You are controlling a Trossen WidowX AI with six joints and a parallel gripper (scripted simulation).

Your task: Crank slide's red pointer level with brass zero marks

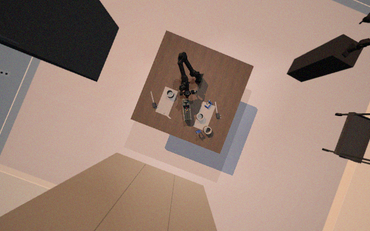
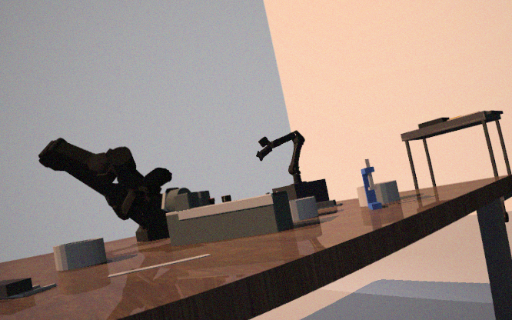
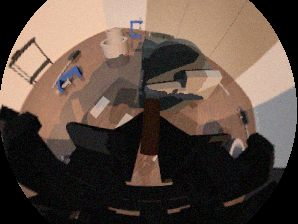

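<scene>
The red pointer lies 120 mm ahead of my gripper tip, 50 mm to the left of it and 30 mm above it. The rest, counted from my gripper tip: crank handle: 10 mm behind, 10 mm to the right, 30 mm above; thin white rod: 330 mm ahead, 140 mm to the right, 50 mm below.
</scene>
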